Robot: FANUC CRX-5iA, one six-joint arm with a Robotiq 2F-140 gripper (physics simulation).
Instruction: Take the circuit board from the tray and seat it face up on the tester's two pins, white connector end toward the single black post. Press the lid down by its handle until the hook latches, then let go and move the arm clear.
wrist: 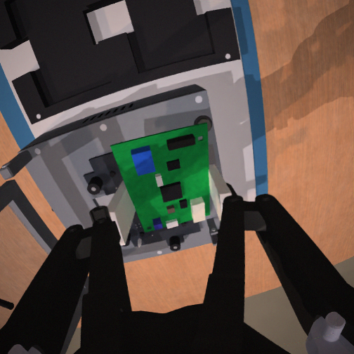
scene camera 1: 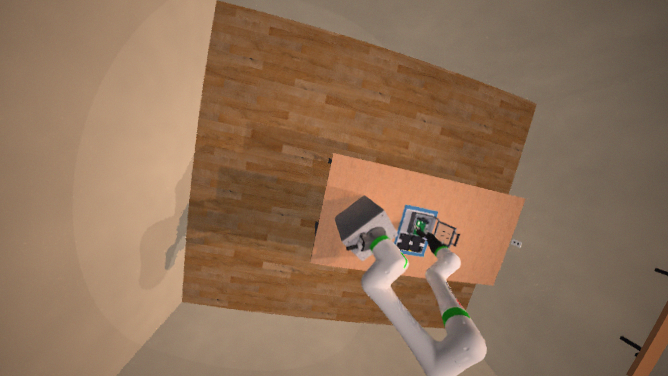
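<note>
The green circuit board is face up between the two pale finger pads of my gripper, which is shut on its long sides. The board is over the grey tester; its height above the pins is hard to tell, and the pins under it are hidden. Its white connectors are at the end nearest my gripper's body. A black post shows just past that end, and another black post is to the left. The lid frame is swung open beside the tester.
The black tray lies beyond the tester in the wrist view. Both are on a white, blue-edged mat on the wooden table. A large grey box stands at the arm's base, left of the mat.
</note>
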